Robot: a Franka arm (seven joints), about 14 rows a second.
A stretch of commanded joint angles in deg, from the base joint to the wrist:
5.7 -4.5 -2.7 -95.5 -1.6 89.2 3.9
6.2 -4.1 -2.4 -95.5 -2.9 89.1 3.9
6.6 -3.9 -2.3 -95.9 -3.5 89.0 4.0
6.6 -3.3 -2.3 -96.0 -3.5 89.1 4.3
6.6 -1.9 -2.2 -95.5 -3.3 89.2 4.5
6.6 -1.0 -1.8 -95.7 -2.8 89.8 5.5
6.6 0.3 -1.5 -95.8 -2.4 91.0 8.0
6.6 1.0 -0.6 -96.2 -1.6 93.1 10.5
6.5 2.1 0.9 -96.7 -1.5 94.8 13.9
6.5 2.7 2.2 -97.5 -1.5 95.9 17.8
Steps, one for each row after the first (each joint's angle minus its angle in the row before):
0.5 0.4 0.3 0.0 -1.3 -0.1 0.0
0.4 0.2 0.1 -0.4 -0.6 -0.1 0.1
0.0 0.6 0.0 -0.1 0.0 0.1 0.3
0.0 1.4 0.1 0.5 0.2 0.1 0.2
0.0 0.9 0.4 -0.2 0.5 0.6 1.0
0.0 1.3 0.3 -0.1 0.4 1.2 2.5
0.0 0.7 0.9 -0.4 0.8 2.1 2.5
-0.1 1.1 1.5 -0.5 0.1 1.7 3.4
0.0 0.6 1.3 -0.8 0.0 1.1 3.9

